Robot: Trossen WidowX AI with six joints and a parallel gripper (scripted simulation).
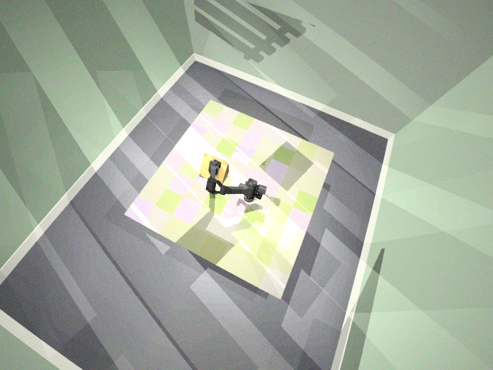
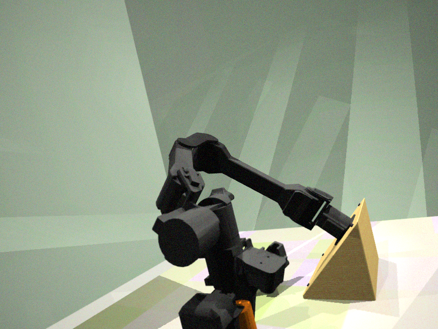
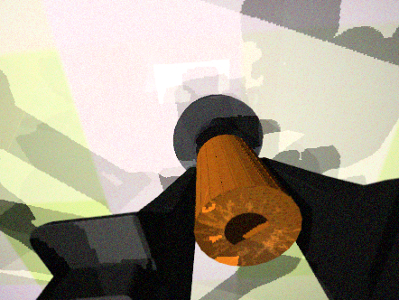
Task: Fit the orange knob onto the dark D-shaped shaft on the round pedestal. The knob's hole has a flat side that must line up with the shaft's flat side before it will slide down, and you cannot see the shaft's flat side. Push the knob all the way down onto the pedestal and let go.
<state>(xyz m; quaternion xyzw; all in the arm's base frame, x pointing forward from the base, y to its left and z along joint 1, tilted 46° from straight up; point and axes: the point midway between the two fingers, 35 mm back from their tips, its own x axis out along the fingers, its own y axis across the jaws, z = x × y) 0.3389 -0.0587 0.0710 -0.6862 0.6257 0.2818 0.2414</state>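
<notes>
The orange knob is 20 mm above my gripper tip. From my gripper tip the other things lie so: dark round pedestal 40 mm below.
</notes>
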